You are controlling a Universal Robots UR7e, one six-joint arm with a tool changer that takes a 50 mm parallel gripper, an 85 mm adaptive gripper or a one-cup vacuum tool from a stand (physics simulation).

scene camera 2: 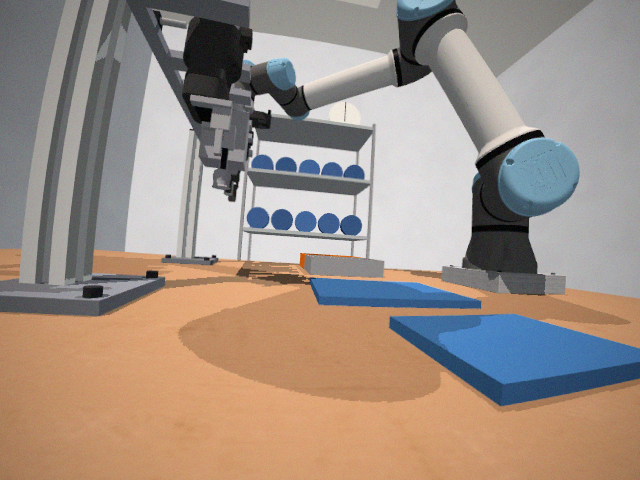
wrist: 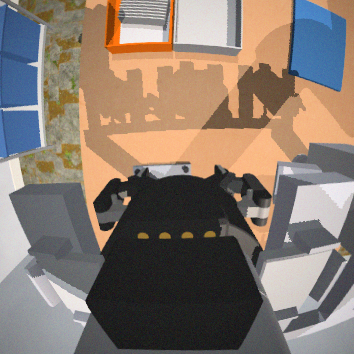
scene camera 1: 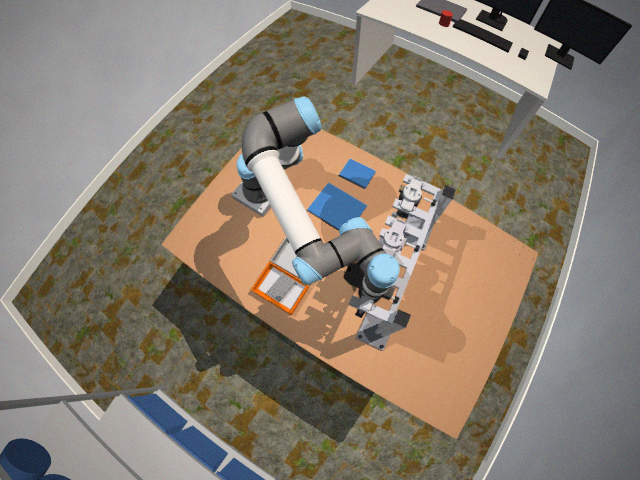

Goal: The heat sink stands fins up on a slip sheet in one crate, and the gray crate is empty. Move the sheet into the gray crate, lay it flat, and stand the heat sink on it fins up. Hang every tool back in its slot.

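Frame: origin at the arm's base, x ahead, y left, z up, level; centimetres.
Seen in the pictures: arm's base, origin of its link: [scene camera 2: 497, 270] [scene camera 1: 259, 188].
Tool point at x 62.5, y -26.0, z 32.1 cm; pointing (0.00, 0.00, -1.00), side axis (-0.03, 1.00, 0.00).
Note:
Offsets run from my tool point to a thing's top centre. "spot": to the spot under its first point.
The heat sink {dx -31.6, dy -7.6, dz -32.5 cm} [scene camera 1: 281, 287] [wrist: 145, 11] stands fins up on the white slip sheet {dx -31.8, dy -7.6, dz -35.5 cm} [wrist: 142, 35] inside the orange crate {dx -31.7, dy -8.2, dz -31.7 cm} [scene camera 1: 273, 302] [wrist: 140, 48]. The gray crate {dx -31.0, dy +5.9, dz -31.7 cm} [scene camera 1: 285, 256] [wrist: 207, 50] [scene camera 2: 343, 266] adjoins it and is empty where it shows; the arm covers part of it in scene camera 1. My gripper [wrist: 181, 172], the black adaptive one, is at the arm's wrist between the side blocks of a slot in the tool stand [scene camera 1: 373, 335] [scene camera 2: 56, 155] [wrist: 47, 210]. Its two fingers stand wide apart with nothing between them. The wrist hides it in scene camera 1.
Two other tools {spot: dx -1.3, dy +36.1, dz -1.2 cm} [scene camera 1: 412, 193] {spot: dx -1.1, dy +18.5, dz -1.2 cm} [scene camera 1: 393, 236] hang in the stand's slots beside the arm. A large blue plate {dx -28.0, dy +34.9, dz -35.0 cm} [scene camera 1: 338, 205] [wrist: 317, 45] [scene camera 2: 392, 294] and a smaller blue plate {dx -27.8, dy +55.5, dz -35.0 cm} [scene camera 1: 357, 173] [scene camera 2: 516, 351] lie on the table between the arm's base and the stand.

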